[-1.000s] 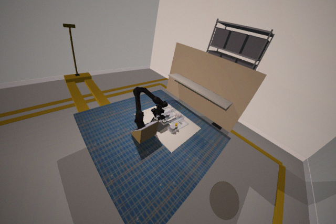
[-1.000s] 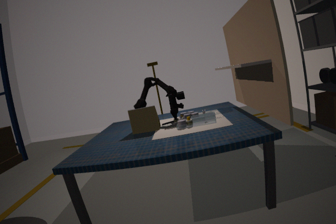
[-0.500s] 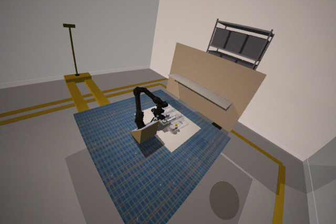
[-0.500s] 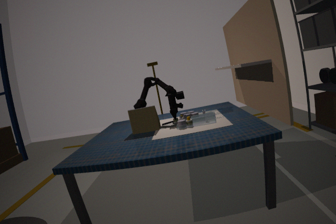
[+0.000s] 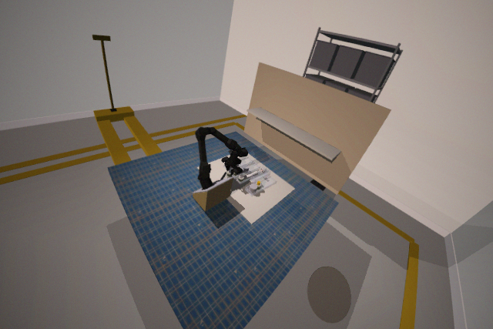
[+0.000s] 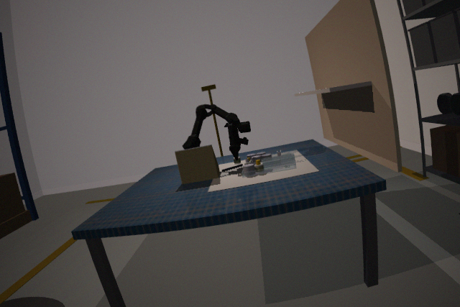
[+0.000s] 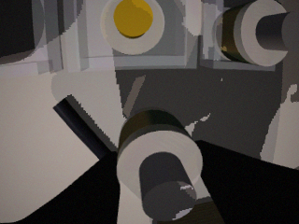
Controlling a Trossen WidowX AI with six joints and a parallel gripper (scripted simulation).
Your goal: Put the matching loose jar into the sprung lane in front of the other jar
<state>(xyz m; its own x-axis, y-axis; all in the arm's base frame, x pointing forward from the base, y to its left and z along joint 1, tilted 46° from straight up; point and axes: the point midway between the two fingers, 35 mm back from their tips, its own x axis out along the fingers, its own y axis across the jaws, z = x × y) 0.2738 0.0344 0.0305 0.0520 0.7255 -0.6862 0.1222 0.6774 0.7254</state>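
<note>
My gripper tip is now 120 mm short of the white mat, 90 mm to the left of it and 60 mm above it. Round my gripper tip: shelf (560 mm ahead, 150 mm to the right, 310 mm above); then clear lane unit (190 mm ahead, 130 mm to the right, 40 mm below); then brown wall board (670 mm ahead, 160 mm to the right, 340 mm above).
</note>
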